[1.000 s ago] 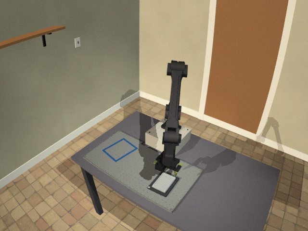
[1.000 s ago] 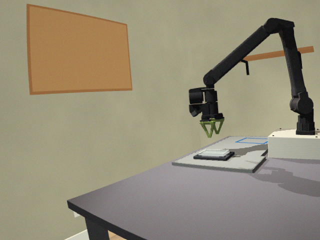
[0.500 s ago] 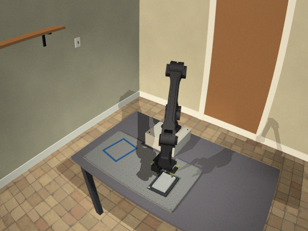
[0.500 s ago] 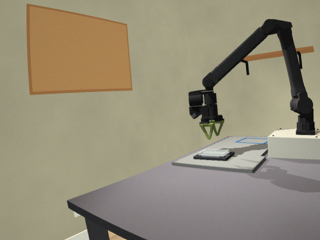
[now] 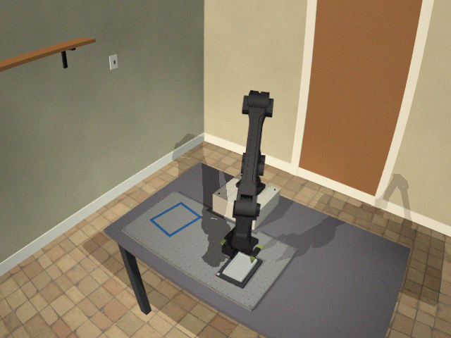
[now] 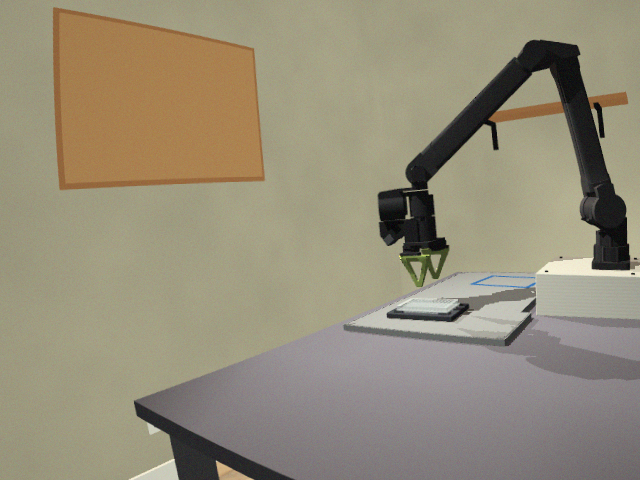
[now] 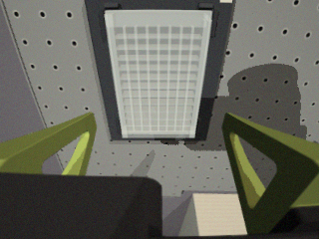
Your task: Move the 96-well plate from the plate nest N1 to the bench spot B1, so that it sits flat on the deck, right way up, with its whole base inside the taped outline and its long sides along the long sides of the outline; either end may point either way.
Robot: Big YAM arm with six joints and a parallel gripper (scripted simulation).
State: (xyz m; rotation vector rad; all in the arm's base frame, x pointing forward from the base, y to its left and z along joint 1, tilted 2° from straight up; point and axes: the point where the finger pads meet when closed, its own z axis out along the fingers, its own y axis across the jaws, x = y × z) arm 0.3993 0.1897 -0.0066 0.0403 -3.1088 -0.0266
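My hand is 60 mm above the 96-well plate. Also, from my hand: black plate nest: 80 mm below.
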